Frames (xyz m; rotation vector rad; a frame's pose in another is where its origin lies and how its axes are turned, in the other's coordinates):
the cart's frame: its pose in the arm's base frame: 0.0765 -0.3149 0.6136 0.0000 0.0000 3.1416
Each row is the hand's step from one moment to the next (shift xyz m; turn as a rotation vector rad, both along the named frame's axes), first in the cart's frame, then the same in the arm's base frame.
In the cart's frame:
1: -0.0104 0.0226 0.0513 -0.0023 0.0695 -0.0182
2: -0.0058 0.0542 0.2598 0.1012 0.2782 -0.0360
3: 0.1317 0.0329 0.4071 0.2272 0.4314 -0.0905
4: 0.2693 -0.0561 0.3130 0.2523 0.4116 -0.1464
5: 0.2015 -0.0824 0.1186 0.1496 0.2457 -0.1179
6: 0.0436 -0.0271 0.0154 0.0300 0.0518 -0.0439
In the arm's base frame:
1: 0.0104 -0.0226 0.0513 0.0023 -0.0695 -0.0182
2: 0.0058 -0.0542 0.2598 -0.1012 -0.2782 -0.0360
3: -0.1317 -0.0329 0.4071 -0.2272 -0.4314 -0.0905
4: -0.2693 0.0561 0.3130 -0.2523 -0.4116 -0.1464
5: -0.2015 0.0824 0.1186 -0.1496 -0.2457 -0.1179
6: -0.0436 0.0271 0.0154 -0.0300 -0.0518 -0.0439

